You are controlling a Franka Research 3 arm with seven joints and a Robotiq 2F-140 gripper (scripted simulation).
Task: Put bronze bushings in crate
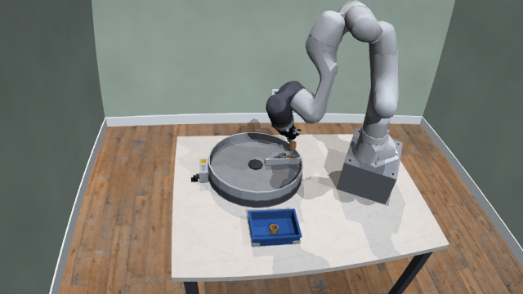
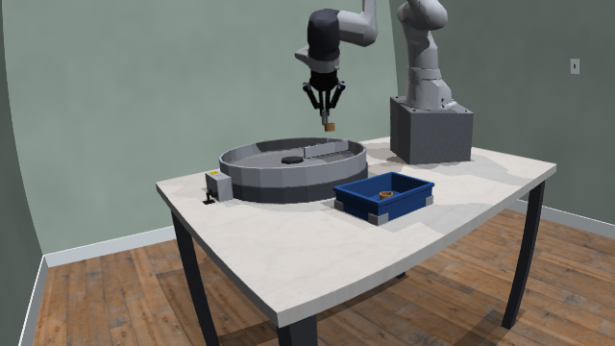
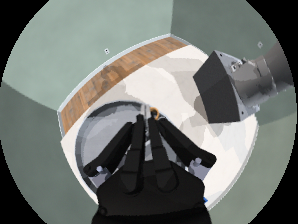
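My gripper is now 390 mm to the right of the blue crate, 140 mm short of it and 140 mm above it.
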